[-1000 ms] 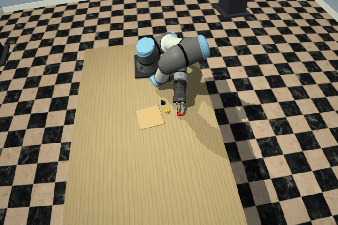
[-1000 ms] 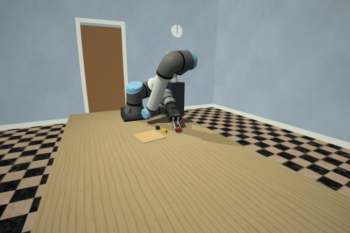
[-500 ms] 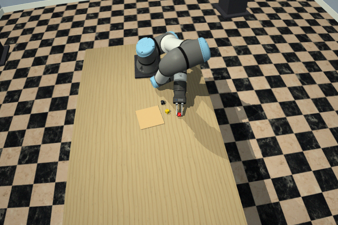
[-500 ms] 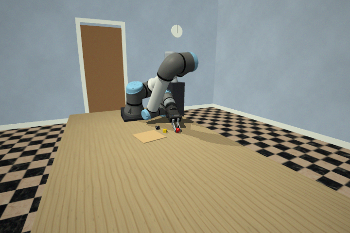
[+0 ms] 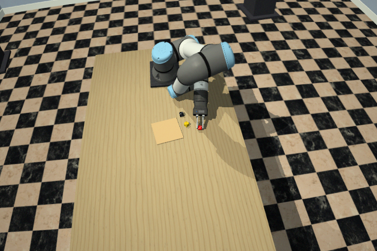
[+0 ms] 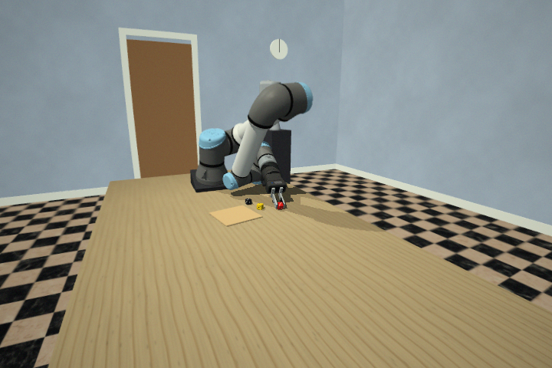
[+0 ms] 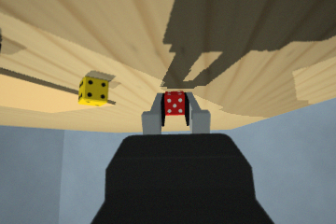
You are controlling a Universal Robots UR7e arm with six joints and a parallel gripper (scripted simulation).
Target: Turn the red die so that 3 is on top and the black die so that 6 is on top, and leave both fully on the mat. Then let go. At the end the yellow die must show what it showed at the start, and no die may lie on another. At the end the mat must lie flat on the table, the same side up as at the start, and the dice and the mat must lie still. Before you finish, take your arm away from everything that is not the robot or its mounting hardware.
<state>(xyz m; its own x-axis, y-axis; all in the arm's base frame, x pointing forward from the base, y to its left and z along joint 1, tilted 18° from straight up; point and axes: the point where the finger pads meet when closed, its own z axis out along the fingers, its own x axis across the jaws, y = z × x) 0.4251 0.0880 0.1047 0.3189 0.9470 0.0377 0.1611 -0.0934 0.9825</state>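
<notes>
My gripper is now 10 mm short of the red die and 10 mm above it. The rest, counted from my hand: black die (110 mm behind, 70 mm to the right, 10 mm below); yellow die (60 mm to the right, 40 mm behind, 10 mm below); tan mat (170 mm to the right, 30 mm behind, 20 mm below).
</notes>
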